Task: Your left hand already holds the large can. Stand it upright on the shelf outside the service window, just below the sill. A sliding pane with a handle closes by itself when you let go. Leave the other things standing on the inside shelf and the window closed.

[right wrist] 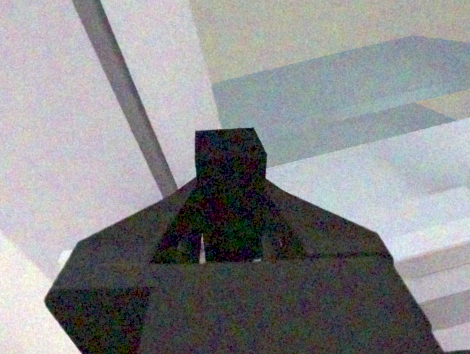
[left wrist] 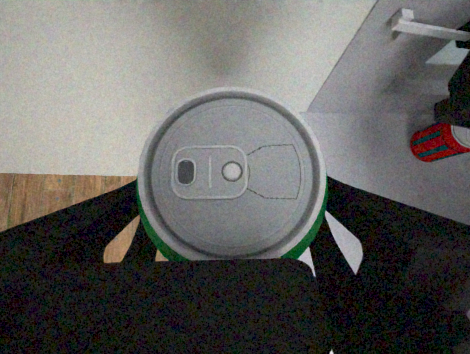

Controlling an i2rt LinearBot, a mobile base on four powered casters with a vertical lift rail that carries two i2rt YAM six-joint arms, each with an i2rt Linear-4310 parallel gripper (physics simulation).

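Places are measured from the left arm's base along level axes (x ahead, y left, z up), in millimetres.
Pixels of known places: left gripper, fingertip midpoint: [left wrist: 232,179]; right gripper, fingertip midpoint: [right wrist: 228,185].
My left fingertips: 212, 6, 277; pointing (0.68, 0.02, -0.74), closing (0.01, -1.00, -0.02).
Observation:
Behind a point stands the place of what it marks, as x, y, z.
The large can [left wrist: 230,117] @(225, 6, 328), with a grey lid and a green side, shows from above in the left wrist view. My left gripper [left wrist: 232,179] @(212, 6, 277) is shut around its sides and holds it. My right gripper [right wrist: 228,185] @(363, -217, 216) is shut on the black handle [right wrist: 229,155] @(334, -221, 249) of the sliding pane. In the left wrist view a white bar [left wrist: 432,30] @(346, -158, 196) runs from the pane towards the black parts at the right edge. The can's base and what is under it are hidden. Whether the pane is open cannot be told.
A red can [left wrist: 431,144] @(291, -266, 29) with dark stripes shows at the right of the left wrist view, partly covered by black parts, over a grey surface [left wrist: 350,150] @(296, -173, -19). Wooden floor [left wrist: 45,200] @(273, 895, -855) shows at the left. A dark vertical strip [right wrist: 127,95] @(370, -187, 270) and a pale blue ledge [right wrist: 345,175] show in the right wrist view.

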